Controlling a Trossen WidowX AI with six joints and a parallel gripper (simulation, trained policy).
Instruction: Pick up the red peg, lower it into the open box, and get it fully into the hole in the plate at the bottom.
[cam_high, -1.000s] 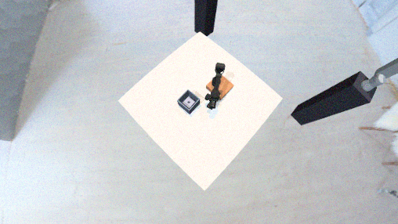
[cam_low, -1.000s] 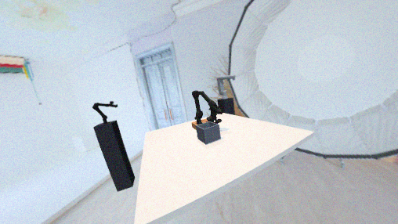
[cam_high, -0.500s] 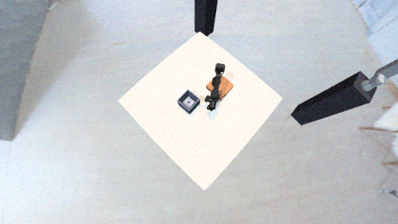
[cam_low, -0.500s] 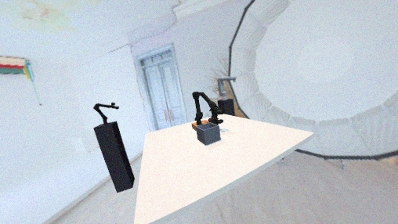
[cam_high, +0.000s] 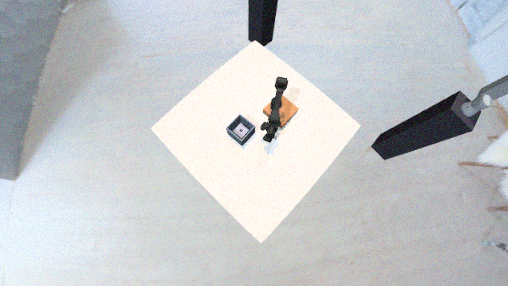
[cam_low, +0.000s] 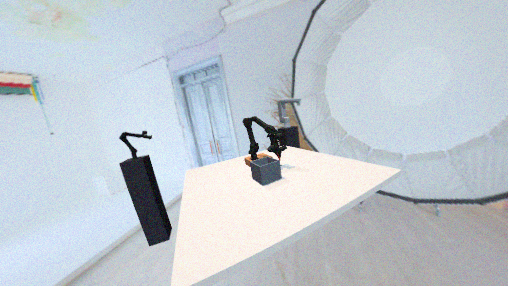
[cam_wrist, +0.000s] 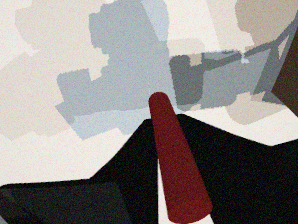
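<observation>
Right now the grey plate is 20 cm to the right of my gripper tip, 14 cm ahead of it and 4 cm below it. Round my gripper tip: red peg 2 cm above, 1 cm to the right.
</observation>
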